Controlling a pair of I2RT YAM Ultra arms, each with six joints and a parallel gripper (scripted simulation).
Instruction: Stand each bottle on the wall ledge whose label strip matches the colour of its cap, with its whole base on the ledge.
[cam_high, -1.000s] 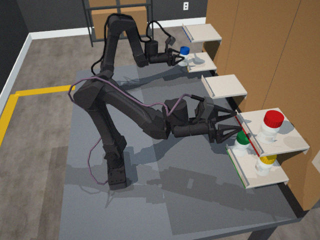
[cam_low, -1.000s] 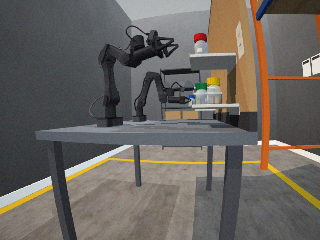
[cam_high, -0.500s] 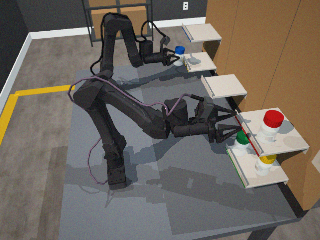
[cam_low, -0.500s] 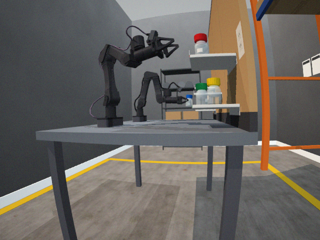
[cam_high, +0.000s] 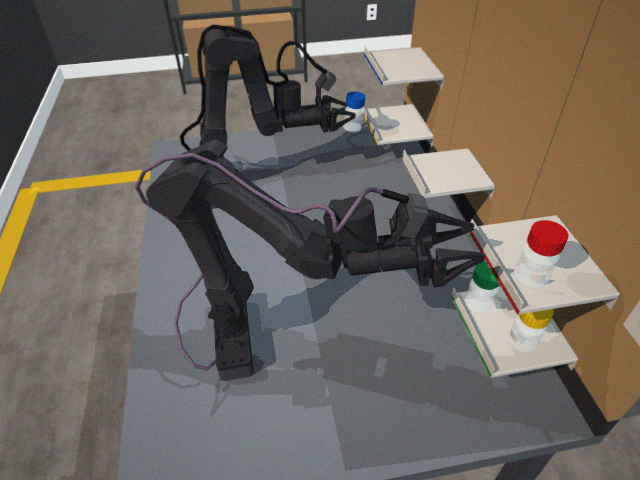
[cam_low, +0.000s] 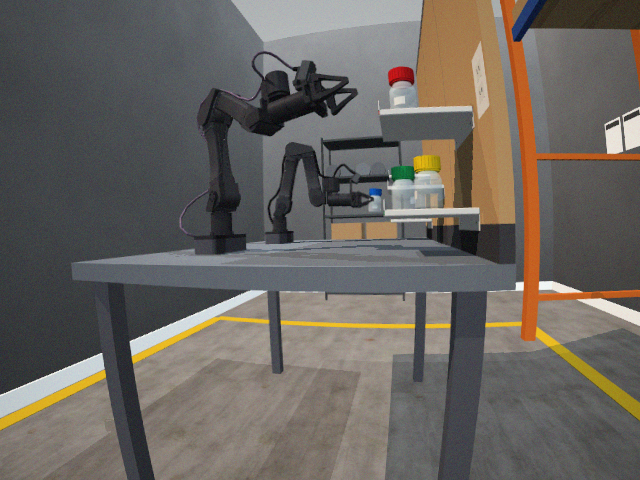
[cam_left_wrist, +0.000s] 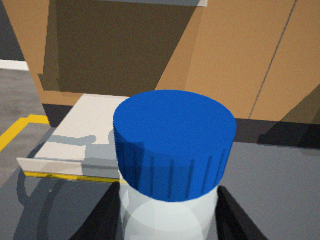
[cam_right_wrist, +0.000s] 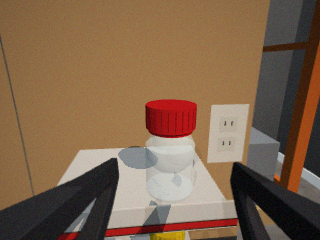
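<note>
The yellow-capped bottle lies 23 cm below my right hand, 15 cm ahead of it and 3 cm to the right of it. From my right hand the other things lie so: green-capped bottle (23 cm below, 11 cm ahead, 8 cm to the left); brown wall (40 cm to the left, 27 cm ahead, 8 cm above); red-capped bottle (11 cm ahead, 4 cm below, 2 cm to the right).
</note>
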